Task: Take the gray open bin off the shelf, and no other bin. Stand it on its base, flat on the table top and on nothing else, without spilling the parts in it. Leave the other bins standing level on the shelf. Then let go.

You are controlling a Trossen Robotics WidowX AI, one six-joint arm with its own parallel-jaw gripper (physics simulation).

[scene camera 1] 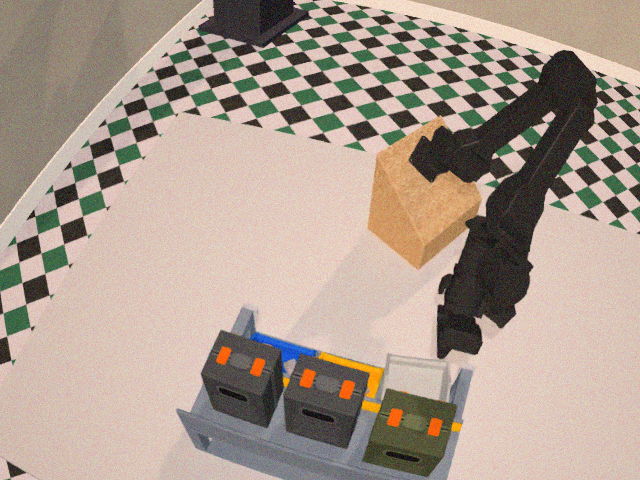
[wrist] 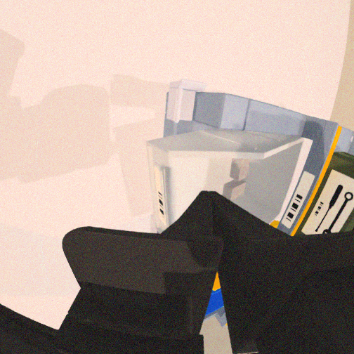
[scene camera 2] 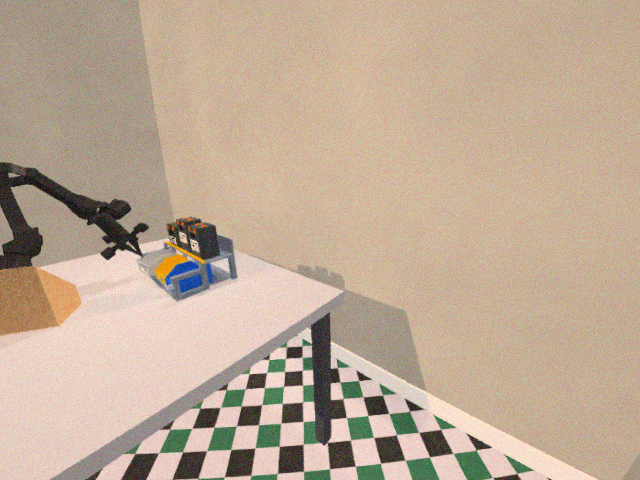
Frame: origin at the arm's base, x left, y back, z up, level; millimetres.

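Seen in the pictures: gripper, fingertip midpoint: (scene camera 1: 439, 357) (scene camera 2: 141, 255); arm's base, origin of the base link: (scene camera 1: 427, 159) (scene camera 2: 11, 277).
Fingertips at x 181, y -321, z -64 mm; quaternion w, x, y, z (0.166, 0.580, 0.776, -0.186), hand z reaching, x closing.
Note:
Offsets run from my fingertips to a thing's top centre. "pt": to the spot under its first point.
The gray open bin @(dz +2, dx -8, dy -62 mm) (scene camera 1: 416, 373) (scene camera 2: 153, 259) (wrist: 192, 175) is in the rightmost place of the shelf's lower row in the first scene view. Its near rim stands out in front of the green case. Small parts (wrist: 240, 169) show inside it in the wrist view; I cannot tell whether it sits quite level. My gripper (scene camera 1: 443, 354) (scene camera 2: 140, 253) (wrist: 206, 197) is shut and empty, tips together, close at the bin's open front. In the wrist view the fingers cover the lower part of the bin, so whether they touch it is hidden.
The blue-gray shelf @(pt dz -1, dx -244, dy -301 mm) (scene camera 1: 194, 432) (scene camera 2: 232, 264) holds a yellow bin @(dz -11, dx -108, dy -111 mm) (scene camera 1: 375, 379) (scene camera 2: 164, 268) and a blue bin @(dz -11, dx -217, dy -137 mm) (scene camera 1: 281, 345) (scene camera 2: 189, 282) beside the gray one. Two dark cases and a green case @(dz +106, dx +20, dy -164 mm) (scene camera 1: 413, 428) stand above. A tan block (scene camera 1: 395, 217) (scene camera 2: 25, 302) stands on the table near the arm.

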